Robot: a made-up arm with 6 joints.
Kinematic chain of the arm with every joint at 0, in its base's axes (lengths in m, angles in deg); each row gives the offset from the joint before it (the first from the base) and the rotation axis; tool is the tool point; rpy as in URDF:
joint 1: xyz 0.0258 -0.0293 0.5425 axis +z
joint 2: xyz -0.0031 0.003 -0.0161 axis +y
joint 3: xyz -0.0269 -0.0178 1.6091 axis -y
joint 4: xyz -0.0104 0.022 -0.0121 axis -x
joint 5: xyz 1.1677 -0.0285 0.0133 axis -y
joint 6: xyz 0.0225 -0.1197 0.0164 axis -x
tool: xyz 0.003 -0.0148 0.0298 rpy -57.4 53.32 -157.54
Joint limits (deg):
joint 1: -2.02..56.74
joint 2: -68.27..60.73
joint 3: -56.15..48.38
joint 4: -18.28..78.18
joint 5: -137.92..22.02
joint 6: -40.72..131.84
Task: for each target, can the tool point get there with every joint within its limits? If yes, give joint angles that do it. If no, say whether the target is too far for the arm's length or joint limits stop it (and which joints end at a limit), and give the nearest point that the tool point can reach.
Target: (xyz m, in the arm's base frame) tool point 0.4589 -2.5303 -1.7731
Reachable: no: too far | nearest point 1.0842 -0.2357 0.1796 | short by 3.077 m
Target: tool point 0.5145 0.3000 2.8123
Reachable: yes | joints 44.64 -11.01 27.23 10.79 -120.53 113.66
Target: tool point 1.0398 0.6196 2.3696
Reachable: yes | joints 33.08 2.27 8.59 70.60 -22.31 109.31
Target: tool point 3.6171 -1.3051 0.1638
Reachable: no: too far | nearest point 2.4750 -0.2793 0.7785 | short by 1.654 m
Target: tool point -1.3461 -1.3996 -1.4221
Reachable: no: joint limits stop it (at a limit: joint 1, joint 2, joint 3, joint 4) | nearest point 0.8048 -0.2086 0.2897 | short by 2.996 m
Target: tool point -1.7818 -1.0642 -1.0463
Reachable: no: joint limits stop it (at a limit: joint 2, joint 3, joint 4, joint 5, joint 6) | nearest point -0.3112 -0.2222 1.2499 | short by 2.854 m
